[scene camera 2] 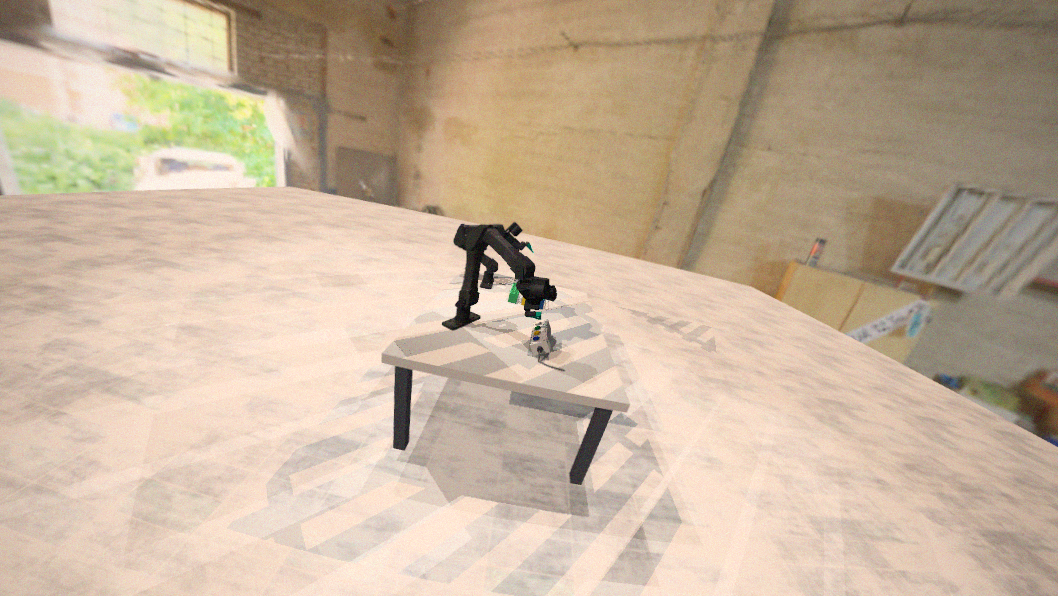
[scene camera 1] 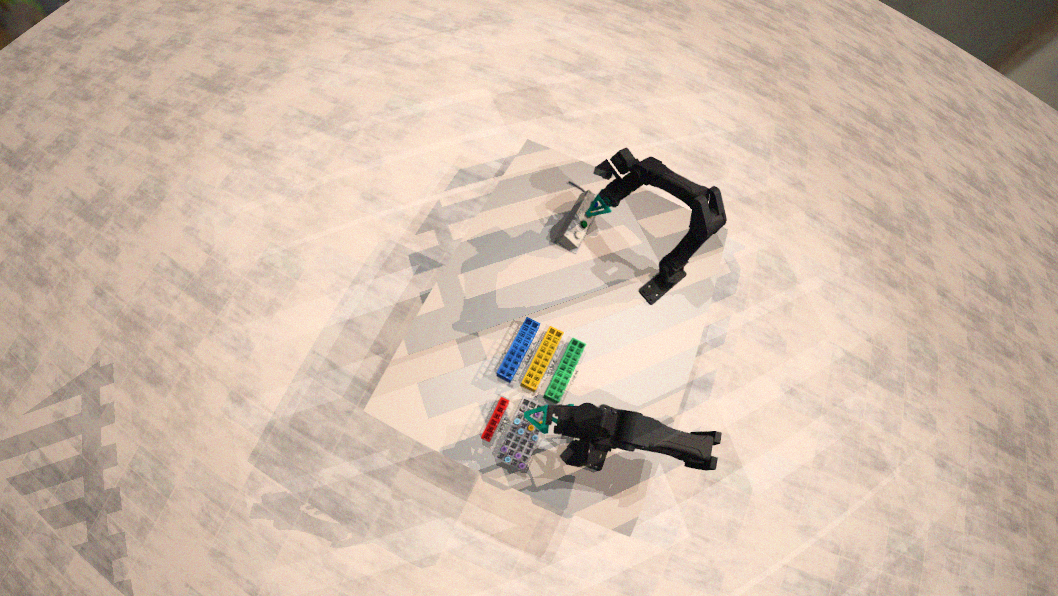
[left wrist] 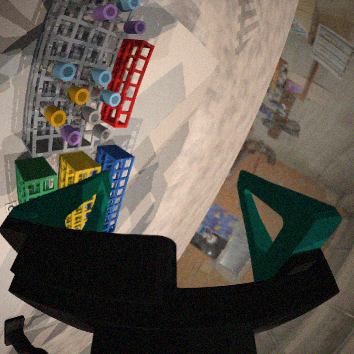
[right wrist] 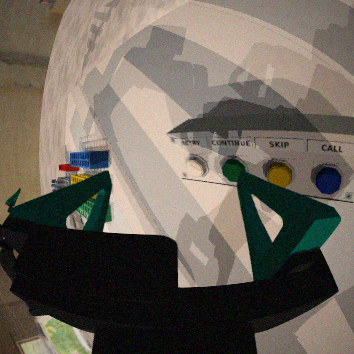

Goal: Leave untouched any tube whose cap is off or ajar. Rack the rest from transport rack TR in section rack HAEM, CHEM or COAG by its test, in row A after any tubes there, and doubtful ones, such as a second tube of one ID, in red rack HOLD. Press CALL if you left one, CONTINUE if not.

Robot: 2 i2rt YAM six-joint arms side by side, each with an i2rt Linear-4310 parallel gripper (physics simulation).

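Places are measured from the left arm's base along level axes (x ahead, y left, z up), in millimetres.
Pixels of known places: left gripper, between the fingertips: (scene camera 1: 534, 413) (left wrist: 173, 176) (right wrist: 30, 194); right gripper, between the fingertips: (scene camera 2: 541, 309) (scene camera 1: 588, 212) (right wrist: 173, 177); left arm's base, origin of its link: (scene camera 2: 487, 283) (scene camera 1: 600, 437); right arm's base, origin of its link: (scene camera 2: 461, 321) (scene camera 1: 662, 282) (left wrist: 12, 330).
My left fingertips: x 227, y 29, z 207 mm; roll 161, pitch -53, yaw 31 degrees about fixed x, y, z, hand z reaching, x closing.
For each thing: its middle in the pictures, then the offset to it from my left fingertips. "pt": a spot on its surface instead. Level surfaces: height alone.
- grey transport rack, middle of its body: (left wrist: 69, 69) (scene camera 1: 522, 434) (right wrist: 68, 188) dy +48, dx +0, dz -178 mm
- Green rack, middle of its body: (left wrist: 37, 220) (scene camera 1: 564, 370) (right wrist: 88, 207) (scene camera 2: 514, 292) dy -178, dx -47, dz -178 mm
- yellow rack, middle of its body: (left wrist: 74, 207) (scene camera 1: 542, 359) (right wrist: 87, 183) dy -186, dx +30, dz -178 mm
- blue rack, middle of its body: (left wrist: 105, 194) (scene camera 1: 518, 349) (right wrist: 86, 158) dy -185, dx +108, dz -178 mm
- red rack, middle of its body: (left wrist: 121, 81) (scene camera 1: 495, 419) (right wrist: 67, 166) dy +40, dx +92, dz -178 mm
- button box, middle of its body: (right wrist: 262, 150) (scene camera 1: 579, 219) (scene camera 2: 541, 336) dy -699, dx +86, dz -165 mm
- white RETRY button, middle of its body: (right wrist: 196, 165) dy -622, dx +71, dz -143 mm
- green CONTINUE button, middle of its body: (right wrist: 233, 169) dy -672, dx +66, dz -143 mm
- yellow SKIP button, middle of its body: (right wrist: 279, 173) dy -721, dx +61, dz -143 mm
- blue CALL button, middle of its body: (right wrist: 327, 179) dy -771, dx +56, dz -143 mm
- cable, a spot on its surface: (scene camera 2: 551, 366) pt dy -866, dx +127, dz -200 mm
- table, height of its surface: dz -207 mm
The grey transport rack (left wrist: 31, 100) holds several tubes with light-blue, orange and purple caps; two grey tops (left wrist: 91, 115) (left wrist: 102, 132) are too small to judge as capped or open. Green rack (scene camera 1: 566, 370) (left wrist: 35, 172), yellow rack (scene camera 1: 541, 359) (left wrist: 80, 162) and blue rack (scene camera 1: 518, 349) (left wrist: 115, 155) stand side by side; their labels are unreadable. The red rack (scene camera 1: 494, 419) (left wrist: 117, 121) is beside the transport rack. My left gripper (scene camera 1: 536, 418) (left wrist: 173, 176) is open and empty above the transport rack's upper end. My right gripper (scene camera 1: 598, 207) (right wrist: 173, 177) is open and empty beside the button box (scene camera 1: 573, 229).
In the right wrist view, the box has a white RETRY button (right wrist: 195, 166), green CONTINUE button (right wrist: 233, 170), yellow SKIP button (right wrist: 279, 174) and blue CALL button (right wrist: 328, 180). A finger overlaps the green one's edge. A cable (scene camera 2: 551, 365) trails from the box on the table (scene camera 2: 503, 376).
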